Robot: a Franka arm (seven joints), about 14 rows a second.
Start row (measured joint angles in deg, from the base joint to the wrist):
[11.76, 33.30, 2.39, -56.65, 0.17, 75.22, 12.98]
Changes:
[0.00, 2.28, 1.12, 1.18, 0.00, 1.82, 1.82]
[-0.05, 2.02, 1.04, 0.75, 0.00, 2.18, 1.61]
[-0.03, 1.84, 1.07, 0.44, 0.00, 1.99, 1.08]
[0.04, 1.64, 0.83, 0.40, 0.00, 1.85, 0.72]
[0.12, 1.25, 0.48, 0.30, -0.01, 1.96, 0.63]
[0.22, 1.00, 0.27, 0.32, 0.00, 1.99, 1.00]
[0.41, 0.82, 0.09, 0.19, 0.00, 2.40, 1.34]
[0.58, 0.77, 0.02, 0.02, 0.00, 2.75, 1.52]
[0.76, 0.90, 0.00, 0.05, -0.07, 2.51, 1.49]
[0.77, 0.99, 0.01, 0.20, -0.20, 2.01, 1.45]
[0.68, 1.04, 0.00, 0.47, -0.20, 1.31, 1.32]
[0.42, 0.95, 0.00, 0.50, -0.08, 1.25, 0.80]
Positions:
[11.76, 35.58, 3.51, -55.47, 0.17, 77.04, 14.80]
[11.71, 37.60, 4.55, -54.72, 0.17, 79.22, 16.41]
[11.68, 39.44, 5.62, -54.28, 0.17, 81.21, 17.49]
[11.72, 41.08, 6.45, -53.88, 0.17, 83.06, 18.21]
[11.84, 42.33, 6.93, -53.58, 0.16, 85.02, 18.84]
[12.06, 43.33, 7.20, -53.26, 0.16, 87.01, 19.84]
[12.47, 44.15, 7.29, -53.07, 0.16, 89.41, 21.18]
[13.05, 44.92, 7.31, -53.05, 0.16, 92.16, 22.70]
[13.81, 45.82, 7.31, -53.00, 0.09, 94.67, 24.19]
[14.58, 46.81, 7.32, -52.80, -0.11, 96.68, 25.64]
[15.26, 47.85, 7.32, -52.33, -0.31, 97.99, 26.96]
[15.68, 48.80, 7.32, -51.83, -0.39, 99.24, 27.76]

